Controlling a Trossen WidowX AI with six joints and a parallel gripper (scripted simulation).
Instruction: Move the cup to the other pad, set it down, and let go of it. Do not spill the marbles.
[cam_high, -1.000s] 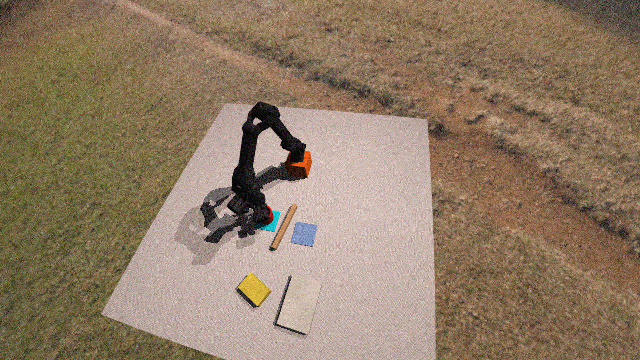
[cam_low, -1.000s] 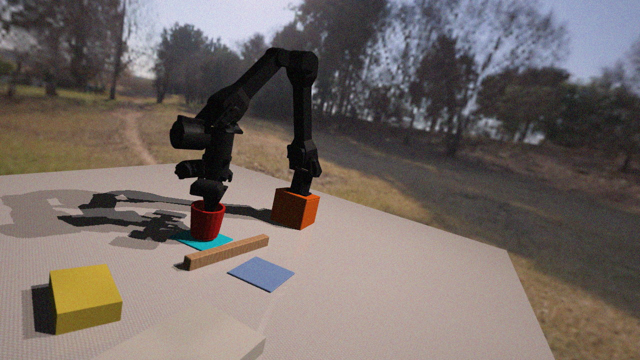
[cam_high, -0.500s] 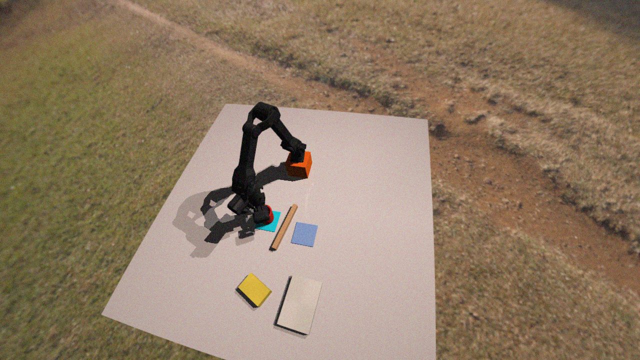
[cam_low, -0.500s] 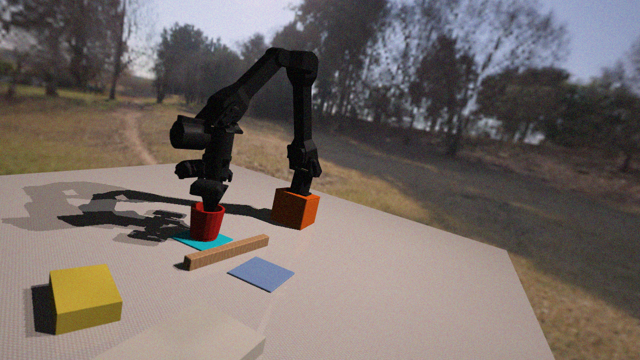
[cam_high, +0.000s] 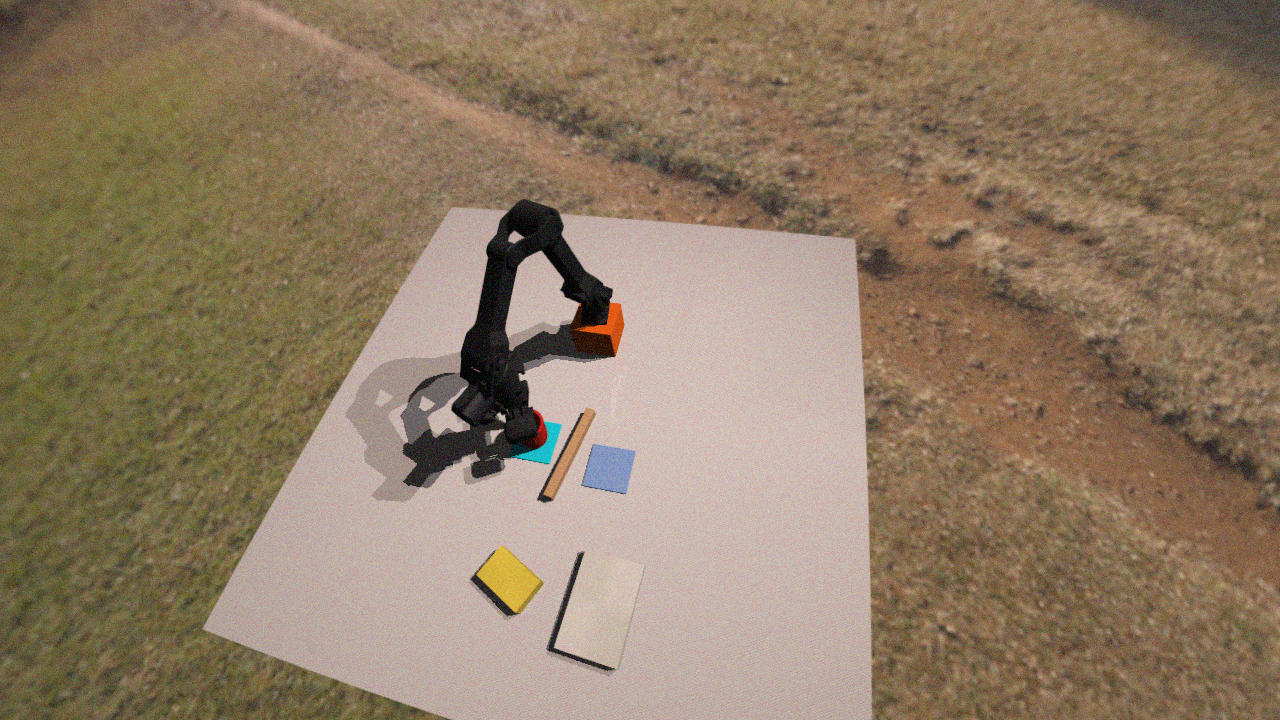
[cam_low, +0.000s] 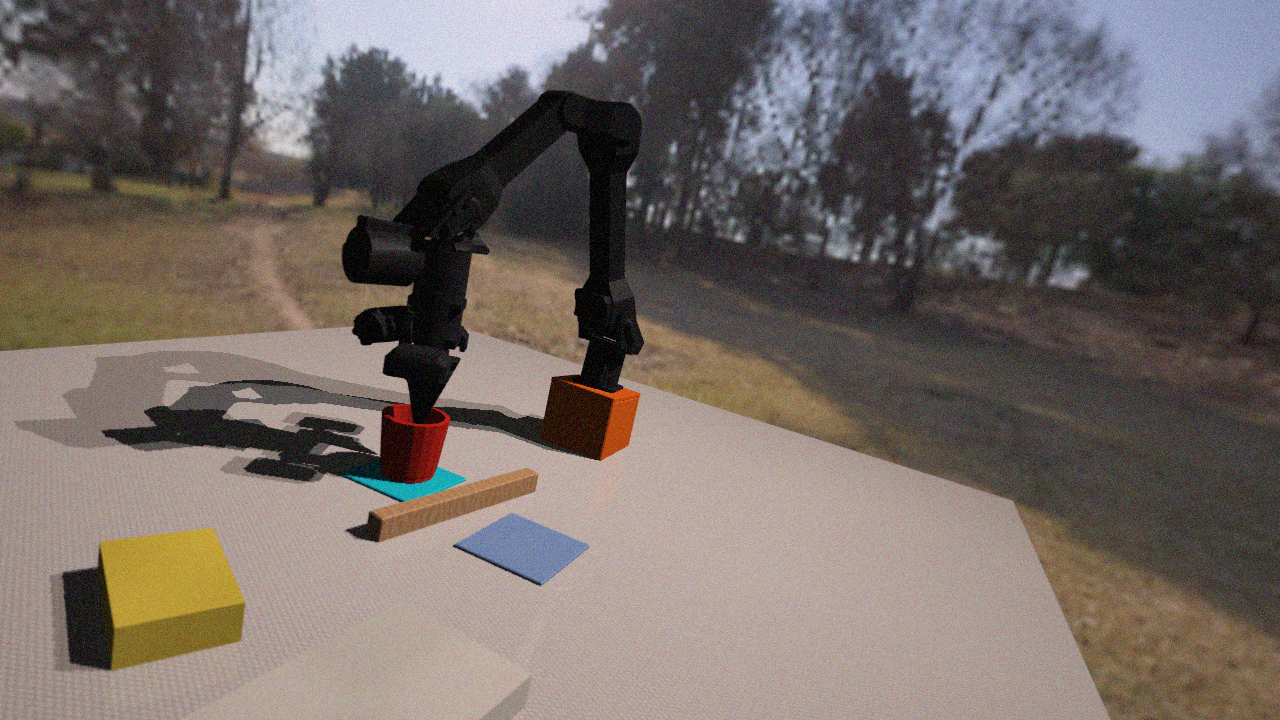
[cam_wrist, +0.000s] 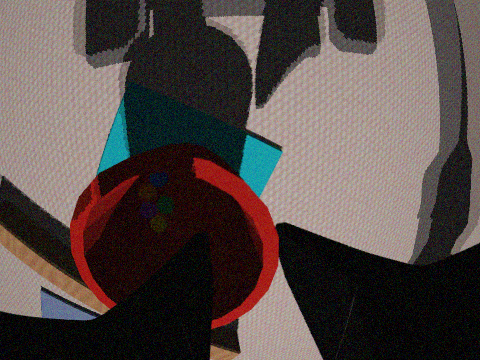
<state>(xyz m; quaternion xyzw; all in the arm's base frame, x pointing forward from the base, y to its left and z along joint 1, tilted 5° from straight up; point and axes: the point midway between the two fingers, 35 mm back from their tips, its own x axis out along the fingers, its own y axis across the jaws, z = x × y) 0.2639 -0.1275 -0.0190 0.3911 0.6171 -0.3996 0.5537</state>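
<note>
Now: gripper tip 30 mm short of the red cup, 10 mm to the right of it and 20 mm above it. From my gripper tip the other things lie so: blue pad: 90 mm ahead, 190 mm to the left, 70 mm below; then cyan pad: 30 mm ahead, 10 mm to the left, 70 mm below; then wooden bar: 60 mm ahead, 100 mm to the left, 60 mm below.
</note>
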